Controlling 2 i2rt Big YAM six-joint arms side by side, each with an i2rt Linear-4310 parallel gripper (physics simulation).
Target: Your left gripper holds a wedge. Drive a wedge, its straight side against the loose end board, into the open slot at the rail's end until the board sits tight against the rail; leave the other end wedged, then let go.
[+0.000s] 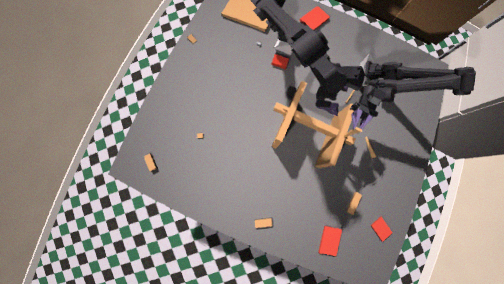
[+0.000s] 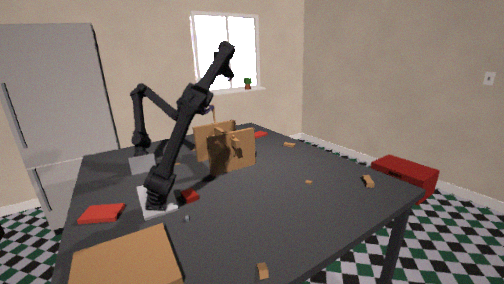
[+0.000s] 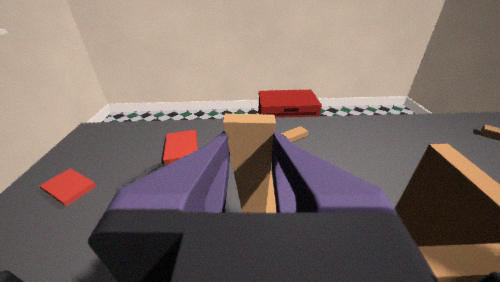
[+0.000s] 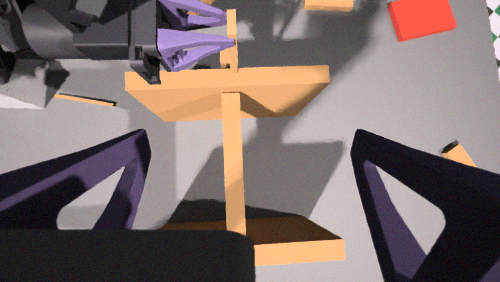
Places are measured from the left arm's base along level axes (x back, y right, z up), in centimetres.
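Pixels of known places: left gripper, between the fingertips: (image 1: 356,130) (image 2: 213,106) (image 3: 250,140) (image 4: 234,30); right gripper, between the fingertips: (image 1: 340,102) (image 2: 219,83) (image 4: 250,141); left arm's base, origin of its link: (image 1: 369,71); right arm's base, origin of its link: (image 2: 157,197).
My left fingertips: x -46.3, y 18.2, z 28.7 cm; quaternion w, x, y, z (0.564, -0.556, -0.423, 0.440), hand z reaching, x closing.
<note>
Ahead of a thing's pixels: the offset from my left fingertips to its middle.
A wooden wedge {dx +0.1, dy -0.3, dz -4.7 cm} (image 1: 357,130) (image 2: 214,116) (image 3: 250,142) stands upright, narrow end down, in my left gripper (image 1: 362,118) (image 2: 211,109) (image 4: 231,30), which is shut on it. It is over the rail's end, close against the outer side of the loose end board {dx +0.9, dy +1.1, dz -23.2 cm} (image 1: 334,145) (image 3: 425,210) (image 4: 225,79). Its lower tip is hidden, so I cannot tell how deep it sits in the slot. The rail {dx +3.9, dy +13.7, dz -16.5 cm} (image 1: 315,124) (image 4: 233,165) runs to the other end board {dx +6.8, dy +25.9, dz -23.2 cm} (image 1: 286,126) (image 2: 245,157) (image 4: 300,252). My right gripper (image 1: 327,106) (image 4: 250,141) is open and empty above the rail.
Thin wooden pieces {dx +3.0, dy -25.2, dz -34.7 cm} (image 1: 370,147) {dx +31.6, dy -10.2, dz -34.7 cm} (image 1: 350,96) lie near the loose board. Wooden blocks {dx -29.4, dy -19.3, dz -34.2 cm} (image 1: 354,203) {dx -47.6, dy +27.3, dz -34.2 cm} (image 1: 263,223) {dx -29.0, dy +93.2, dz -33.9 cm} (image 1: 150,163) and red slabs {dx -51.2, dy -9.7, dz -34.2 cm} (image 1: 330,240) {dx -41.1, dy -38.5, dz -34.4 cm} (image 1: 381,228) lie around the table. A large wooden board {dx +80.8, dy +57.4, dz -33.8 cm} (image 2: 125,257) and another red slab {dx +78.8, dy +17.3, dz -34.1 cm} (image 2: 101,213) lie near the right arm's base.
</note>
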